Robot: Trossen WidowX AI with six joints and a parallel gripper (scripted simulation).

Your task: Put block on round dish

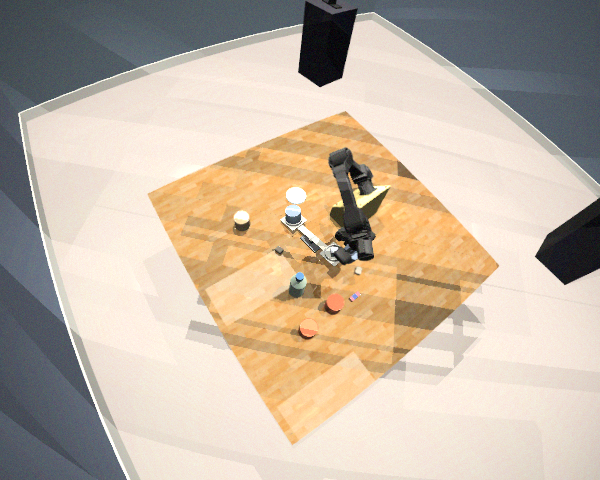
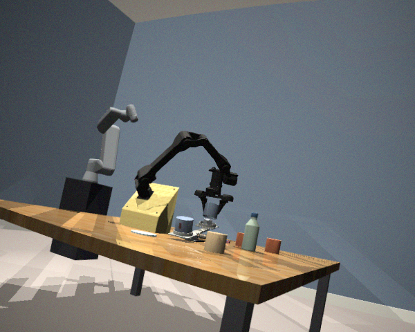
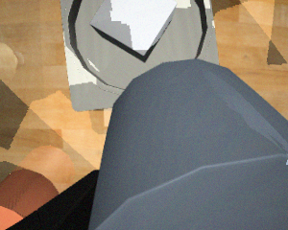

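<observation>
My gripper tip is 420 mm to the left of the round dish, 130 mm above it and 100 mm past it. The rest, counted from my gripper tip: cup (20 mm to the left, 10 mm above); balance (180 mm to the right, 110 mm below, 20 mm ahead); balance beam (190 mm to the right, 100 mm below, 20 mm ahead).
</observation>
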